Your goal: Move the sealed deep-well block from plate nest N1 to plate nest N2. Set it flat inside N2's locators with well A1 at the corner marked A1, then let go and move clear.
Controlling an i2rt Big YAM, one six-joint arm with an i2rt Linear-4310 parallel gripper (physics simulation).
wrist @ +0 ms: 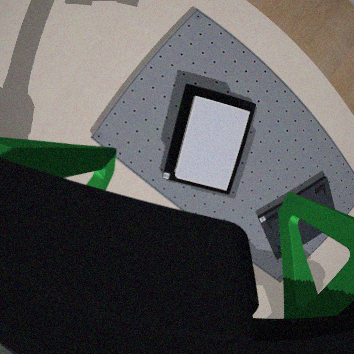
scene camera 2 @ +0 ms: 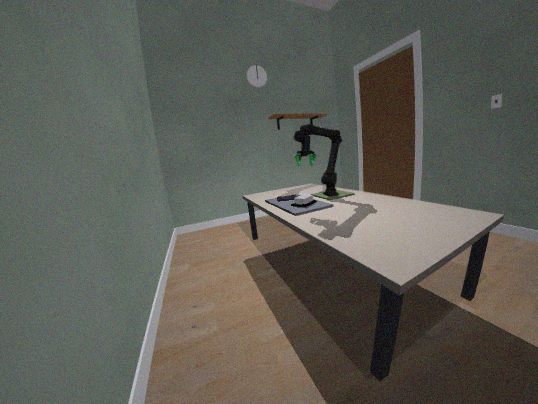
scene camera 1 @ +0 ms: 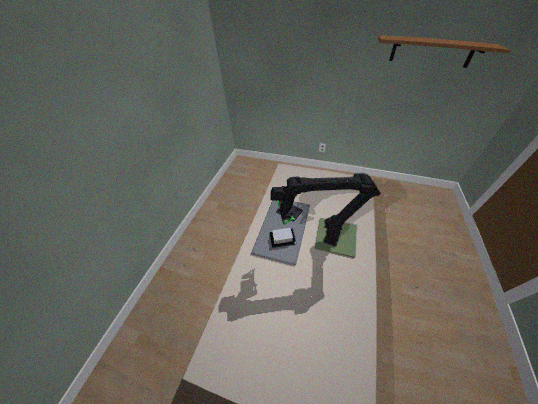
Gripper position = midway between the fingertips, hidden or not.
Observation:
My gripper [wrist: 202, 181] is open and holds nothing. I also see a block [wrist: 213, 133], a grey perforated plate [scene camera 1: 273, 221] and a dark nest [wrist: 268, 219].
The grey perforated plate is seen too in the wrist view [wrist: 286, 149].

